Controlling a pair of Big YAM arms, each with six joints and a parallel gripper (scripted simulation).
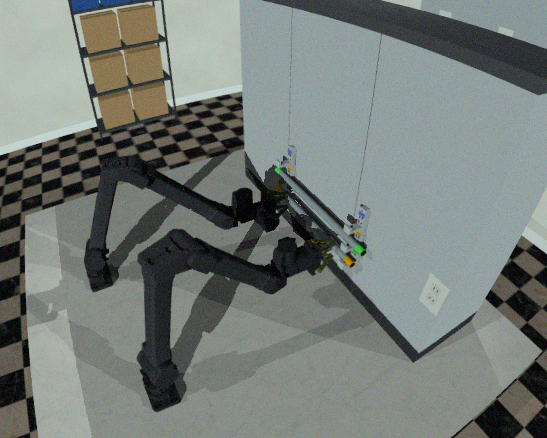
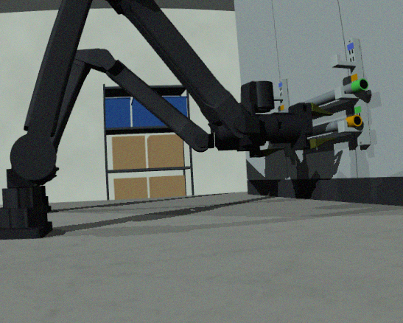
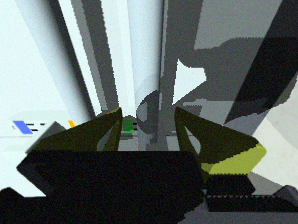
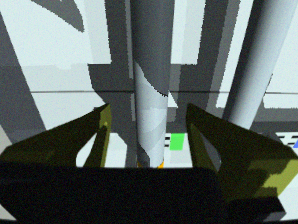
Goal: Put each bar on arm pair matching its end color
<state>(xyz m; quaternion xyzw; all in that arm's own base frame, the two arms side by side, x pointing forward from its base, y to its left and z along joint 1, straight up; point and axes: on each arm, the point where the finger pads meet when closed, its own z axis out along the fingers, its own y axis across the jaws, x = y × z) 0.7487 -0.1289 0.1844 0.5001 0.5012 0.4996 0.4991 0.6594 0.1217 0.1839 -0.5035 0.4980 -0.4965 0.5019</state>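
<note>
Right now my right hand is 40 mm short of the green-ended bar, 130 mm to the right of it and 80 mm below it. The rest, counted from my right hand: grey cabinet wall: 240 mm ahead, 150 mm to the left, 270 mm above; orange-ended bar: 40 mm ahead, 150 mm to the left; wall outlet: 370 mm to the right, 120 mm above.
Right now my left hand is 150 mm to the left of the orange-ended bar and 10 mm past it. The rest, counted from my left hand: green-ended bar 160 mm to the right, 80 mm above, 10 mm behind; then grey cabinet wall 270 mm above, 190 mm ahead, 140 mm to the right; then wall outlet 670 mm to the right, 120 mm above, 50 mm behind.
</note>
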